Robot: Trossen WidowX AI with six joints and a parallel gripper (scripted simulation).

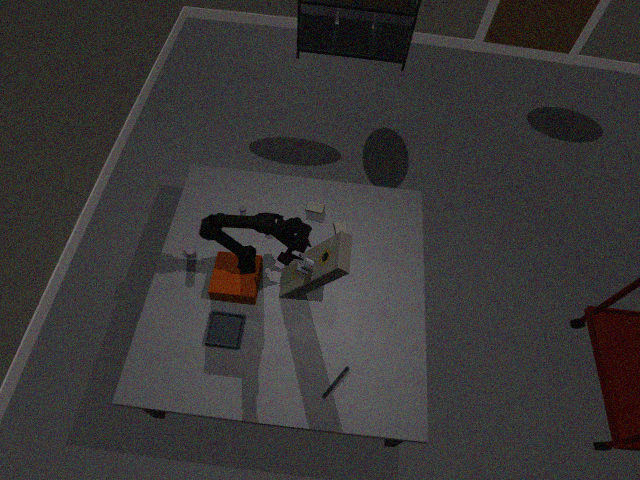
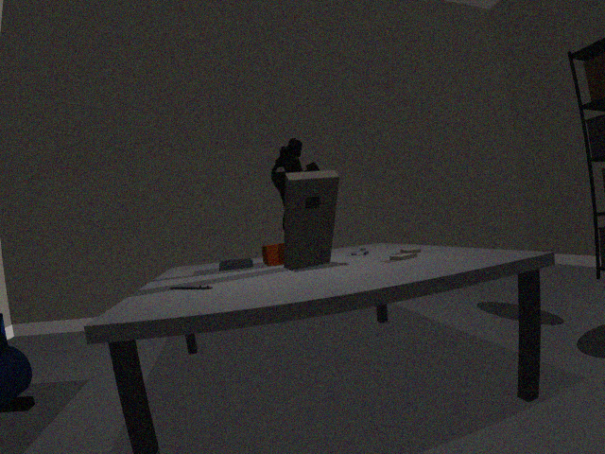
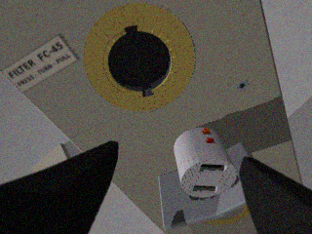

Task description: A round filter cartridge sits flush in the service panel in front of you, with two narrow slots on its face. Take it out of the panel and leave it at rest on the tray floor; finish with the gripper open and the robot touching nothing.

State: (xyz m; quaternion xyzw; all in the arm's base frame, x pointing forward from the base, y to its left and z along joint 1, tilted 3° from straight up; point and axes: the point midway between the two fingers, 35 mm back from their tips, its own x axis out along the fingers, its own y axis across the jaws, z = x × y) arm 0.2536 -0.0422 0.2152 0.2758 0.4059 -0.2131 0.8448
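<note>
The round filter cartridge lies 90 mm below my gripper tip. Also, from my gripper tip: dark tray 360 mm behind, 220 mm to the right, 280 mm below; then beige service panel 50 mm ahead, 110 mm below.
</note>
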